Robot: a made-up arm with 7 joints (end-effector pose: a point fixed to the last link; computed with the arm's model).
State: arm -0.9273 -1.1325 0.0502 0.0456 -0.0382 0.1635 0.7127
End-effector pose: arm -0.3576 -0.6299 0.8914 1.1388 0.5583 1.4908
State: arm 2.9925 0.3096 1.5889 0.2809 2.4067 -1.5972 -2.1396
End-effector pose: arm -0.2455 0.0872 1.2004 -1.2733 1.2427 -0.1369
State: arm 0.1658 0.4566 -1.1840 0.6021 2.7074 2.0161 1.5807
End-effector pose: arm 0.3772 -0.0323 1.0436 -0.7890 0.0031 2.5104
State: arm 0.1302 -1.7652 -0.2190 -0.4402 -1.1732 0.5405 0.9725
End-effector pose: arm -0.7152 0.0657 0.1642 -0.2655 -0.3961 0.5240
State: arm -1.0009 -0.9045 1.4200 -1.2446 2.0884 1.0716 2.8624
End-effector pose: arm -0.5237 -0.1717 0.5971 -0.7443 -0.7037 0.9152
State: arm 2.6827 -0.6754 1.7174 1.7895 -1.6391 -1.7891 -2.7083
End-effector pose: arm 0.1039 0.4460 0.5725 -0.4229 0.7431 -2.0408
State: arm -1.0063 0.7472 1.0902 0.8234 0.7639 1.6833 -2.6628
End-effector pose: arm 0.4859 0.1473 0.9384 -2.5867 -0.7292 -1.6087
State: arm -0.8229 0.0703 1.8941 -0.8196 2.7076 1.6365 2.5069
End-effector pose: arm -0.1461 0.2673 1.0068 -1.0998 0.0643 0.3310
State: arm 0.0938 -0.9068 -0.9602 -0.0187 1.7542 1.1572 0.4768
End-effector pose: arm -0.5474 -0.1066 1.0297 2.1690 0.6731 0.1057
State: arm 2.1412 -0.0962 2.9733 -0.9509 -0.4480 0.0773 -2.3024
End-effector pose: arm -0.0420 -0.2815 1.2122 2.4539 -0.3351 -1.1866
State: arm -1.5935 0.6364 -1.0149 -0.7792 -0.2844 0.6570 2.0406
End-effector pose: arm 0.2613 0.3692 1.1443 0.2872 1.8511 0.8590
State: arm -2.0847 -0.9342 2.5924 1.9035 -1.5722 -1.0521 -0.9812
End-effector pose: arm 0.3340 -0.2726 0.3268 -2.1535 0.7184 -1.8781
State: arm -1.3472 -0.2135 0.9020 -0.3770 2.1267 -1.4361 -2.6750
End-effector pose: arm -0.1828 -0.2318 1.2122 -0.0850 1.9575 0.2262
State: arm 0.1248 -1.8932 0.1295 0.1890 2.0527 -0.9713 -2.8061
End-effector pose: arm -0.7792 0.0670 0.2487 0.1023 0.6069 0.2813
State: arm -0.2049 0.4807 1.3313 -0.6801 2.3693 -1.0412 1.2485
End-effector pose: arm 0.2023 0.3102 1.1967 -0.9812 -2.4947 -1.2566
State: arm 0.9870 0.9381 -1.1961 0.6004 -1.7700 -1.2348 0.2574
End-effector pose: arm 0.5058 -0.4838 0.7868 -1.6179 0.0836 -2.0834
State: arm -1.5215 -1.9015 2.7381 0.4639 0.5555 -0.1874 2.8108
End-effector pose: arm -0.0118 -0.6709 0.0194 0.2122 -0.7674 2.7822
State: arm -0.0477 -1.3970 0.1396 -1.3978 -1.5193 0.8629 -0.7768
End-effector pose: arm -0.5308 0.0366 0.1377 -0.7621 0.6270 -0.3413
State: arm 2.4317 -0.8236 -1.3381 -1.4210 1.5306 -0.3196 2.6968
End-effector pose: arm -0.0939 0.6215 0.7447 -0.9385 2.3526 -0.4797
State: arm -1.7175 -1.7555 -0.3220 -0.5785 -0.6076 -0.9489 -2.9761
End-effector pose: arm 0.3348 -0.6765 0.1312 -1.2420 -1.0434 -0.8586
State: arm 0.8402 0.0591 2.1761 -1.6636 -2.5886 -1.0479 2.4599
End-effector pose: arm 0.4918 0.0596 0.8422 0.7473 -0.4792 -1.3145
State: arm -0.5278 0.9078 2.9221 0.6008 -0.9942 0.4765 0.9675
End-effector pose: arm 0.4130 0.0975 1.1194 1.6455 -0.1515 -1.7395
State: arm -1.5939 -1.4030 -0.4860 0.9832 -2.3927 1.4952 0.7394
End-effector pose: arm -0.0600 -0.5967 0.7819 -2.2008 -0.2105 0.6650
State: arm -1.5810 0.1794 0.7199 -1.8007 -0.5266 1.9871 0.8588
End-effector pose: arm -0.1705 -0.2110 0.8973 0.4777 1.0129 0.2485
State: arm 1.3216 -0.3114 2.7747 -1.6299 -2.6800 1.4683 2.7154
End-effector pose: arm 0.1366 -0.2146 0.8673 1.0901 -1.1133 2.3006
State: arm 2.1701 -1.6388 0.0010 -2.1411 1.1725 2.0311 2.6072
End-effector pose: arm -0.0064 0.2429 0.2038 1.0062 -2.0654 -0.1927
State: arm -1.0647 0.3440 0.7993 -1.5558 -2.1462 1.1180 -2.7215
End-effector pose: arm -0.3132 0.0545 0.9213 0.7169 -1.4848 0.8751
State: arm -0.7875 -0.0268 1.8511 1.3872 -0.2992 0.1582 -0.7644
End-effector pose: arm 0.1861 -0.4387 0.9075 -2.5072 -1.3927 -1.2209
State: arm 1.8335 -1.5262 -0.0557 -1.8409 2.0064 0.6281 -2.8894
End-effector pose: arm -0.0906 0.2365 0.0916 -2.2523 0.7399 -0.4925
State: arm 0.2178 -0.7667 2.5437 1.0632 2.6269 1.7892 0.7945
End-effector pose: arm -0.5811 0.0481 0.7593 0.4976 0.6291 -0.1309
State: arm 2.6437 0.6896 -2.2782 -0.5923 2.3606 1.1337 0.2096
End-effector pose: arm -0.6313 -0.1348 0.8205 -2.3033 0.9312 -0.5038
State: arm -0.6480 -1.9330 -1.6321 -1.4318 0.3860 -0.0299 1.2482
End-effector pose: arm -0.0837 -0.7062 0.4161 0.0429 -0.0026 -3.0619
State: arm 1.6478 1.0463 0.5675 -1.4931 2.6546 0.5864 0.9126
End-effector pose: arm 0.1490 -0.0587 1.0306 0.0514 2.5491 0.4906
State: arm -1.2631 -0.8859 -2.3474 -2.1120 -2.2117 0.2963 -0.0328
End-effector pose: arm 0.3424 -0.0165 0.7775 0.7859 2.6131 -0.7116
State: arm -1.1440 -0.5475 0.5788 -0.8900 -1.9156 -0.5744 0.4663
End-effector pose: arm -0.3846 -0.5360 0.8743 -0.9927 0.1714 2.3222
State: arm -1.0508 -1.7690 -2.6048 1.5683 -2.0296 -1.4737 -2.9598
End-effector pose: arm -0.3088 -0.0926 0.1293 0.6090 -0.1015 0.0901
